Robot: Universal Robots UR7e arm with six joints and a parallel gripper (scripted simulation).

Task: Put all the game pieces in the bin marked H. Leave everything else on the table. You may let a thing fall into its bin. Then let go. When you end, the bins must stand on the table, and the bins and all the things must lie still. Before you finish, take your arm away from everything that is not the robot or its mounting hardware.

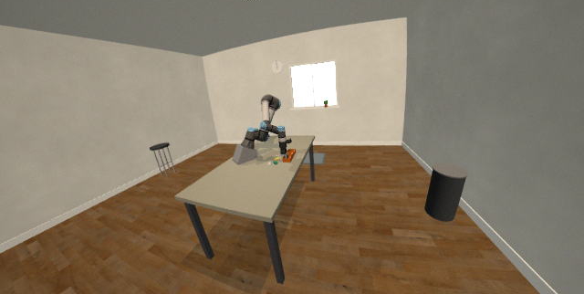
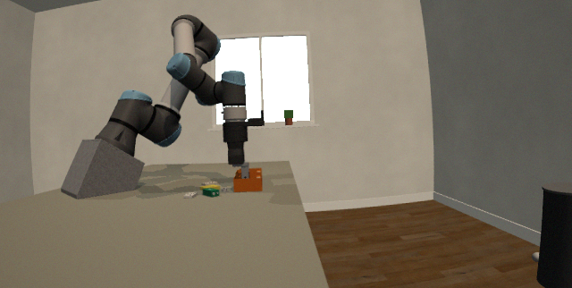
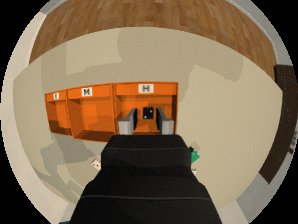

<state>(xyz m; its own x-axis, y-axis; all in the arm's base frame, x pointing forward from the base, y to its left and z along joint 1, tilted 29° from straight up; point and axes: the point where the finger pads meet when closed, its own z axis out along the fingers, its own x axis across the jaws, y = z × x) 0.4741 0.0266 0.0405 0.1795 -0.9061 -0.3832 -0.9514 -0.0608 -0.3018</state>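
The dark piece lies 20 mm below my hand. From my hand the other things lie so: yellow flat piece: 120 mm behind, 10 mm to the right, 30 mm below; then orange bin: 10 mm behind, 80 mm to the left, 10 mm below; then grey thing: 60 mm behind, 30 mm to the right, 30 mm below.
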